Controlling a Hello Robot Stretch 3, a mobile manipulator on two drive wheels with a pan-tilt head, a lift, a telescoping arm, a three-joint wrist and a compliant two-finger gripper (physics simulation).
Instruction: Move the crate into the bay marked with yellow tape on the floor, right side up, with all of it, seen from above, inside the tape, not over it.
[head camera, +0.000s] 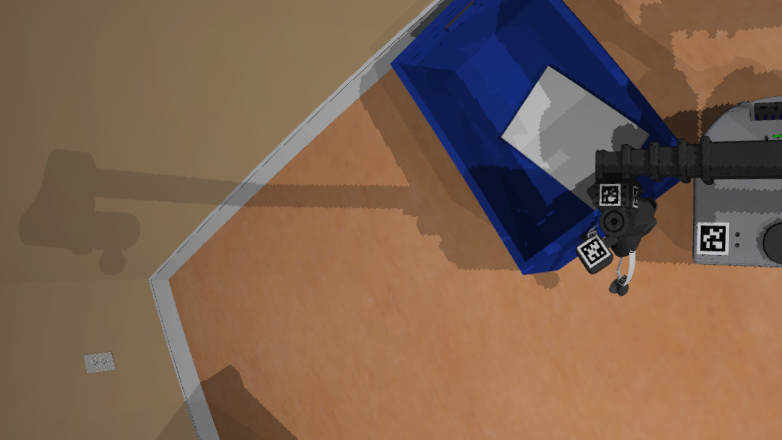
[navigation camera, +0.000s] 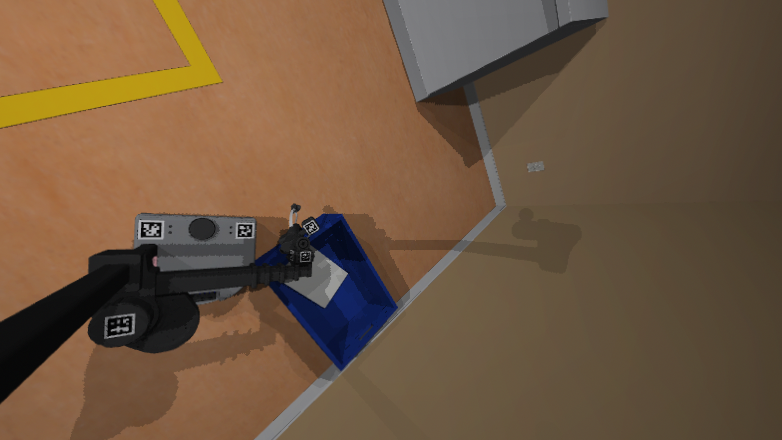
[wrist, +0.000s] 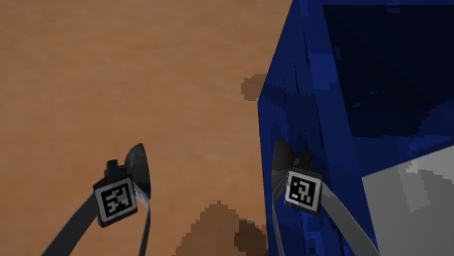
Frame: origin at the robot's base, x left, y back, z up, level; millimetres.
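Seen in the pictures: gripper, between the fingertips: (navigation camera: 304, 217) (wrist: 212, 159); robot's base, origin of its link: (head camera: 780, 240) (navigation camera: 202, 227).
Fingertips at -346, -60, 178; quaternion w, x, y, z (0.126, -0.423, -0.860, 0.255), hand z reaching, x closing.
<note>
Offsets run from my fingertips to a thing's top centre, as dx, dy, dz.
The blue crate {-168, +338, +42} (head camera: 486, 82) (navigation camera: 358, 295) (wrist: 322, 100) stands upright on the floor, open side up, with its far end at the wall. A flat pale rectangular thing {-118, +292, -144} (head camera: 524, 120) (navigation camera: 330, 279) (wrist: 400, 225) lies inside it. My gripper (head camera: 605, 270) (navigation camera: 302, 217) (wrist: 212, 159) is open and empty, pointing down at the crate's near short end. In the wrist view the right finger overlaps the outer face of the end wall and the left finger is over floor. The yellow tape (navigation camera: 109, 94) of the bay shows partly at the upper left in the navigation view, apart from the crate.
My base (head camera: 732, 216) (navigation camera: 191, 251) stands close beside the crate's near end. My arm (head camera: 738, 158) (navigation camera: 202, 278) reaches over the crate's near corner. The wall (head camera: 218, 109) (navigation camera: 601, 328) runs behind the crate. A grey cabinet-like object (navigation camera: 464, 38) stands at the top of the navigation view.
</note>
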